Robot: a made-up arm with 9 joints. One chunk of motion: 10 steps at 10 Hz.
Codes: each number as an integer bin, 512 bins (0 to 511) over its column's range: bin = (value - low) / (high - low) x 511, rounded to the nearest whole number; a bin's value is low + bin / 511 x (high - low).
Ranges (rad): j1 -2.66..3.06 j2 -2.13..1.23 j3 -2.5..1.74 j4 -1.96..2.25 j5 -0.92..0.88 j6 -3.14..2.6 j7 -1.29..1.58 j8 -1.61..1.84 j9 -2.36..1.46
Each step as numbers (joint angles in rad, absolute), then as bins.
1 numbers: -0.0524 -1.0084 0.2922 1.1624 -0.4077 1.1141 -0.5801 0.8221 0.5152
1 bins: 233 171 337 379 145 379 126 360 385
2 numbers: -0.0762 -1.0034 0.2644 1.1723 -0.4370 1.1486 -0.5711 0.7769 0.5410
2 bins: 231 171 333 380 137 382 128 354 388
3 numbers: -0.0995 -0.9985 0.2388 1.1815 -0.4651 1.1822 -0.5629 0.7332 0.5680
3 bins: 229 172 330 381 129 385 129 347 392
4 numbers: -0.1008 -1.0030 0.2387 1.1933 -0.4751 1.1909 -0.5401 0.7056 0.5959
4 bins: 229 171 330 383 126 386 134 343 395
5 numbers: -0.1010 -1.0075 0.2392 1.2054 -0.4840 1.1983 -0.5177 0.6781 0.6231
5 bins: 229 171 330 384 124 386 138 339 399
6 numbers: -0.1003 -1.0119 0.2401 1.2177 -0.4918 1.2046 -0.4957 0.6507 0.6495
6 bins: 229 170 330 386 122 387 141 335 403
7 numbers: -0.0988 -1.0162 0.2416 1.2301 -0.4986 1.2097 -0.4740 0.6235 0.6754
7 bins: 229 169 330 387 120 387 145 331 406
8 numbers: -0.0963 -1.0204 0.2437 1.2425 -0.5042 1.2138 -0.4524 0.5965 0.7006
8 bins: 229 169 331 389 118 388 149 327 409
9 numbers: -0.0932 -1.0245 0.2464 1.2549 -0.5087 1.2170 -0.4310 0.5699 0.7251
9 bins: 229 168 331 390 117 388 153 323 413
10 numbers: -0.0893 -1.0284 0.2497 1.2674 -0.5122 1.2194 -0.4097 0.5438 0.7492
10 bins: 230 168 331 392 116 388 157 319 416
